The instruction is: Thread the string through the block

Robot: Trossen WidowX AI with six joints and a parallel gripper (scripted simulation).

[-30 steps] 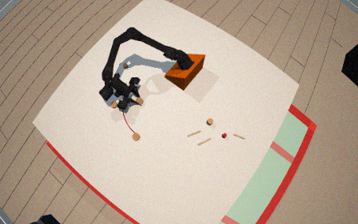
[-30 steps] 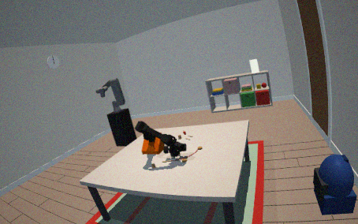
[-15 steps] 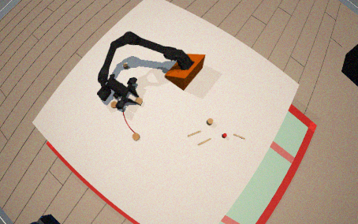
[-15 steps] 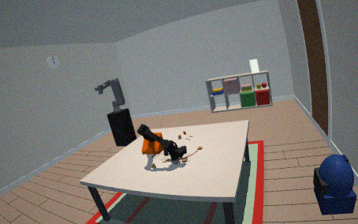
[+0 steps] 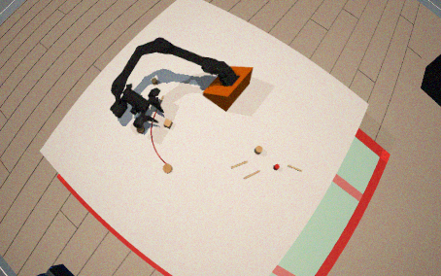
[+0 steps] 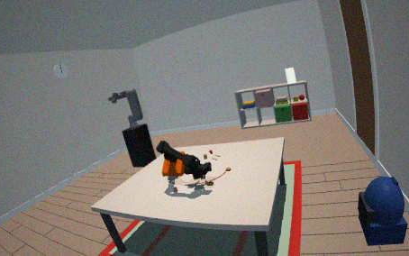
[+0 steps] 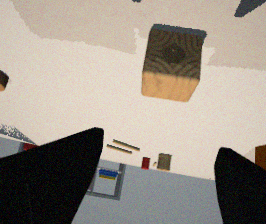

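The wooden block is 5 cm below my gripper tip, 3 cm to the left of it and 1 cm behind it. The rest, counted from my gripper tip: round wooden button (15 cm to the left, 15 cm ahead, 6 cm below); thin wooden stick (7 cm to the right, 7 cm below, 5 cm behind).
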